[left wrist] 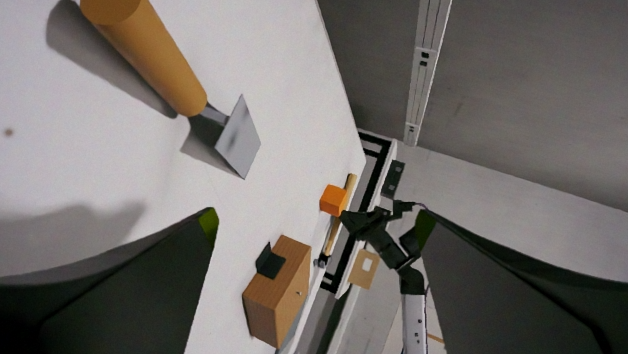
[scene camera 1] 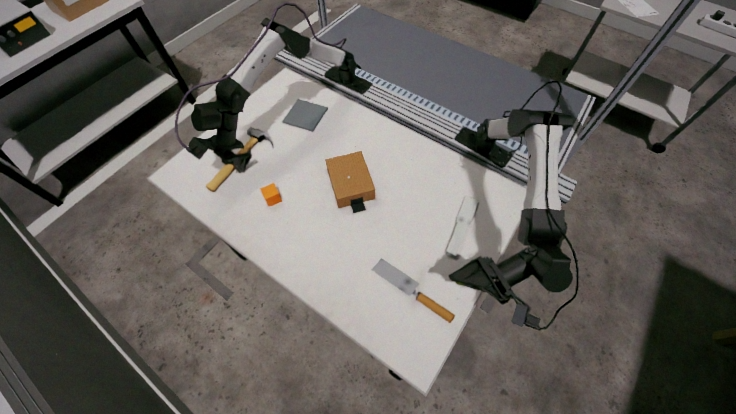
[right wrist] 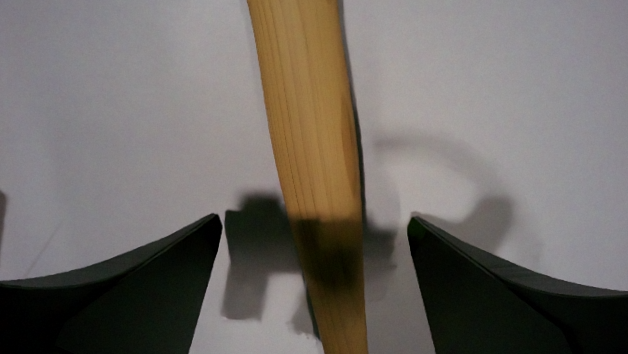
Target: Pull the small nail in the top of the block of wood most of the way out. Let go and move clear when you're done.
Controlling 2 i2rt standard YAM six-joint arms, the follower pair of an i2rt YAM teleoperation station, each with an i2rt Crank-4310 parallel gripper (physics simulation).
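Places are measured from the left arm's base along level axes (x ahead, y left, z up), in millimetres.
Pixels of known places: left gripper, fingertip midpoint: (left wrist: pixel 316 213) (scene camera 1: pixel 452 280); right gripper, fingertip midpoint: (scene camera 1: pixel 233 165) (right wrist: pixel 314 220); left arm's base at its link origin: (scene camera 1: pixel 482 147); right arm's base at its link origin: (scene camera 1: pixel 347 80).
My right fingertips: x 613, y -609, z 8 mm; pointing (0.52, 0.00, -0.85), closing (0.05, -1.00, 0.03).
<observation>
For each thing: its middle in the pictures, then the offset to it from my right fingertips. "*": a spot on its surface instead.
- wooden block at the middle of its body: (left wrist: pixel 280 293) (scene camera 1: pixel 350 178) dy +353, dx -203, dz +18 mm
- small nail at the middle of its body: (left wrist: pixel 293 290) (scene camera 1: pixel 348 179) dy +363, dx -189, dz +40 mm
- claw hammer at the middle of its body: (right wrist: pixel 296 271) (left wrist: pixel 336 221) (scene camera 1: pixel 240 160) dy +7, dx -25, dz +5 mm
- black bracket at a spot on its surface: (left wrist: pixel 270 263) (scene camera 1: pixel 356 202) * dy +421, dx -157, dz +3 mm
- orange cube at the middle of its body: (left wrist: pixel 333 200) (scene camera 1: pixel 271 194) dy +200, dx +0, dz +13 mm
- scraper with wooden handle, body centre: (left wrist: pixel 207 115) (scene camera 1: pixel 412 290) dy +719, dx -44, dz +4 mm
- white bar at the middle of its body: (scene camera 1: pixel 462 224) dy +714, dx -304, dz -1 mm
- grey square pad at the middle of its body: (left wrist: pixel 291 324) (scene camera 1: pixel 305 114) dy +15, dx -324, dz -5 mm
The wooden block (scene camera 1: pixel 339 164) (left wrist: pixel 260 295) rests on the table. The small nail (scene camera 1: pixel 348 177) (left wrist: pixel 298 293) shows as a tiny light head in its top face. The claw hammer (scene camera 1: pixel 219 178) (left wrist: pixel 351 186) (right wrist: pixel 310 125) lies flat, with a pale wooden handle and a dark claw head toward the back. My right gripper (scene camera 1: pixel 240 162) (right wrist: pixel 314 220) is open over the hammer's handle, one finger on each side, pointing down; neither finger appears to touch it. My left gripper (scene camera 1: pixel 455 278) (left wrist: pixel 316 213) is open and empty, at the right of the scene view near the table's edge.
A black bracket (scene camera 1: pixel 357 205) (left wrist: pixel 270 263) is at the block's front side. An orange cube (scene camera 1: pixel 270 194) (left wrist: pixel 333 200) sits between hammer and block. A scraper with wooden handle (scene camera 1: pixel 434 307) (left wrist: pixel 150 55), a white bar (scene camera 1: pixel 461 229) and a grey square pad (scene camera 1: pixel 305 114) lie on the table.
</observation>
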